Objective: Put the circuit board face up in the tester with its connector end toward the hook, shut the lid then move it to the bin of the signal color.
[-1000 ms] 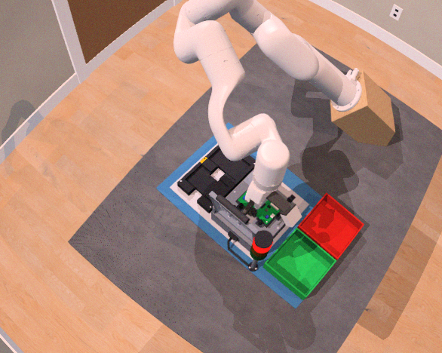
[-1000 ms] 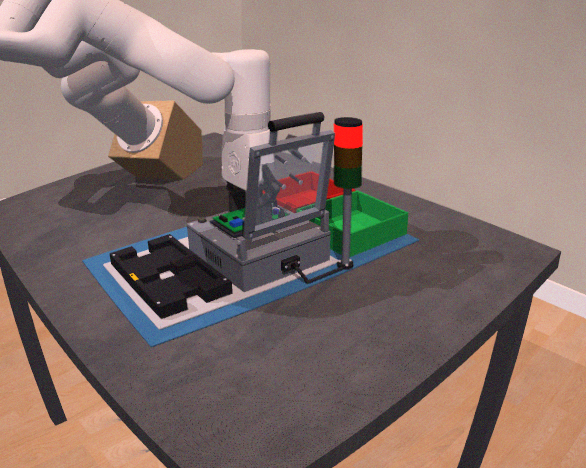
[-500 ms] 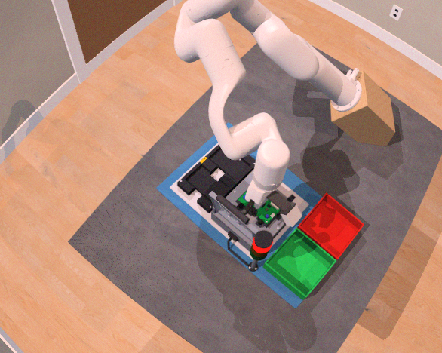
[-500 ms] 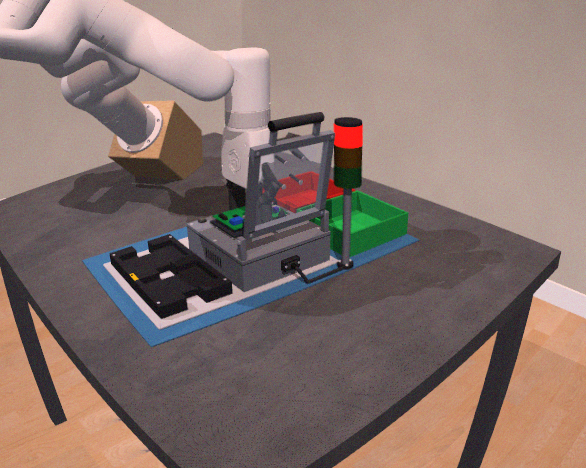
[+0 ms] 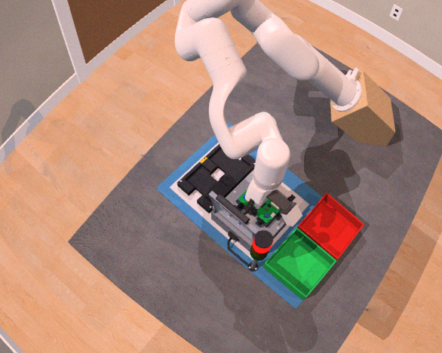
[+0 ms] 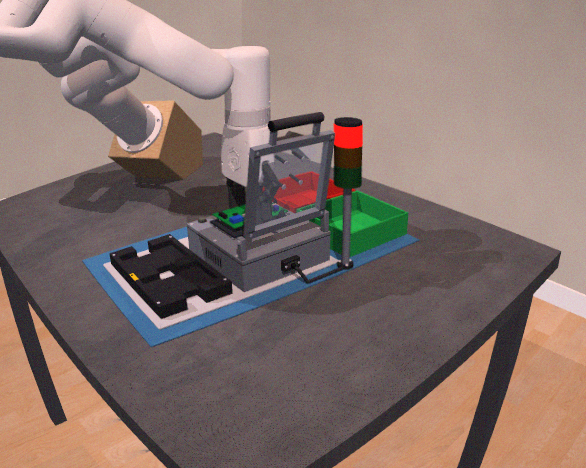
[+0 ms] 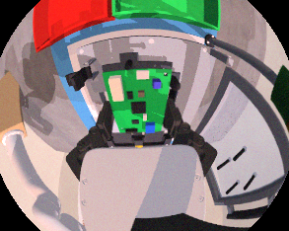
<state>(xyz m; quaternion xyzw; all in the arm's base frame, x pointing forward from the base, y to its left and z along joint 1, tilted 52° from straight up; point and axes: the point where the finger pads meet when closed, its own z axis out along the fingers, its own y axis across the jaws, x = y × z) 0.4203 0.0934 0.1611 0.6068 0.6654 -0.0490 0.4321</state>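
Now: the plate 10 mm ahead of my hand, 10 mm to the left of it and 20 mm below it. From my hand the other things lie so: green circuit board (10 mm below); black latch hook (50 mm behind, 70 mm to the left); clear lid (120 mm ahead, 10 mm to the right, 90 mm above).
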